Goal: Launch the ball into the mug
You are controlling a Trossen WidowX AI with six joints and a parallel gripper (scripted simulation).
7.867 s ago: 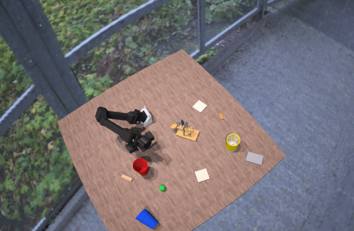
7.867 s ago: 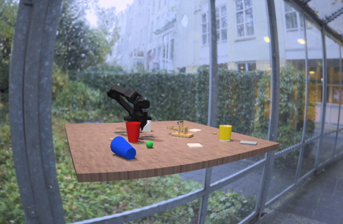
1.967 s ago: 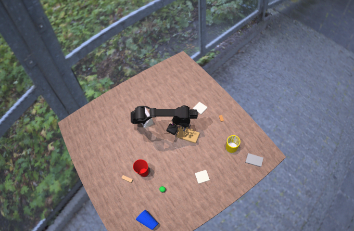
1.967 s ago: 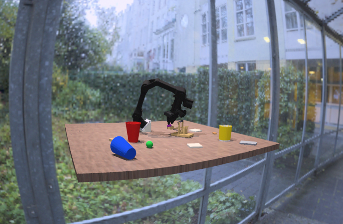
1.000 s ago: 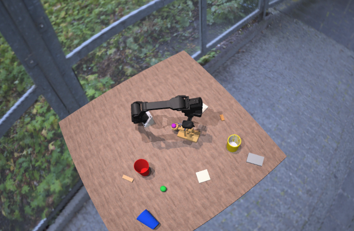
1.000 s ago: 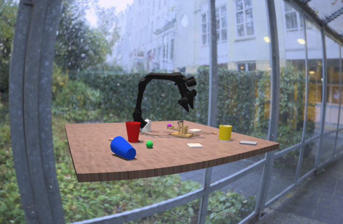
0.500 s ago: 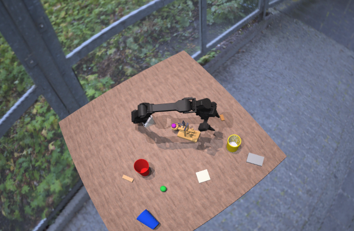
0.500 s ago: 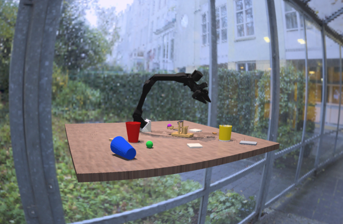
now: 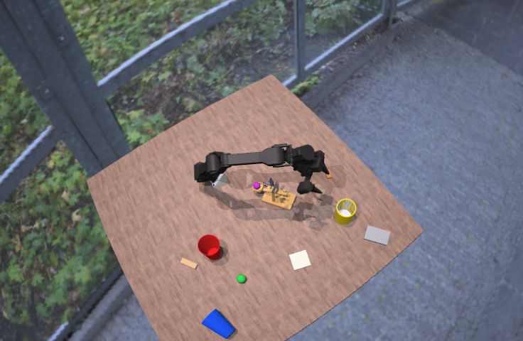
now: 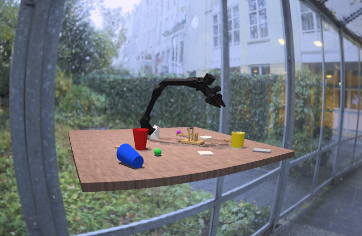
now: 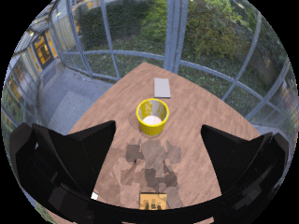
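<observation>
My gripper tip is now 250 mm past the purple ball, 190 mm to the left of it and 190 mm above it. Also, from my gripper tip: wooden catapult: 200 mm below, 200 mm behind, 140 mm to the right; green ball: 470 mm to the right, 240 mm below, 90 mm ahead; yellow mug: 230 mm below, 90 mm ahead, 70 mm to the left.
</observation>
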